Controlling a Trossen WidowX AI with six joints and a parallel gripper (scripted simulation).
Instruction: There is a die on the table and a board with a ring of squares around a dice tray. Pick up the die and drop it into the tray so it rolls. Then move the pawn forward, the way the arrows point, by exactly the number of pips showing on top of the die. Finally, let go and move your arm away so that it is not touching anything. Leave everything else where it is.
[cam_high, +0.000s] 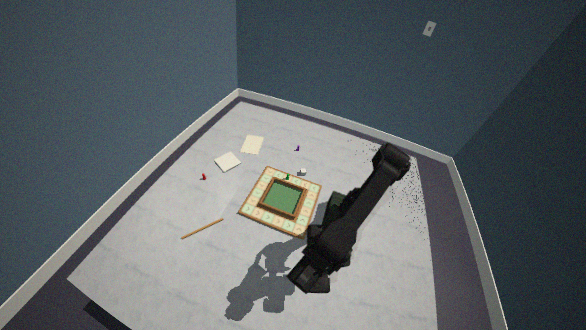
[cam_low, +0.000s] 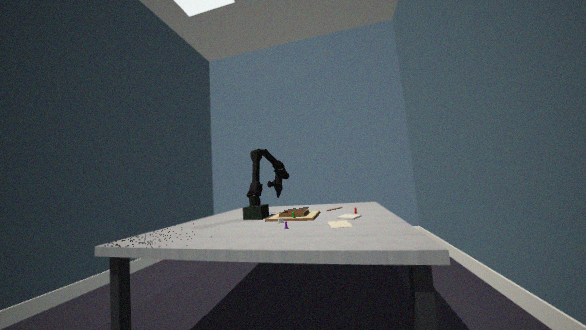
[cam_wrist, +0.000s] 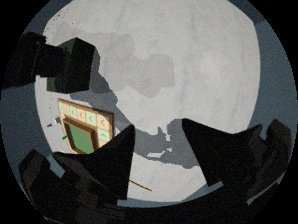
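My gripper tip is now 45 cm to the left of the pale die, 10 cm short of it and 10 cm above it. The rest, counted from my gripper tip: green dice tray: 27 cm to the right, 16 cm ahead, 10 cm below; then wooden stick: 43 cm ahead, 11 cm below, 4 cm to the right; then green pawn: 38 cm to the right, 17 cm ahead, 8 cm below.
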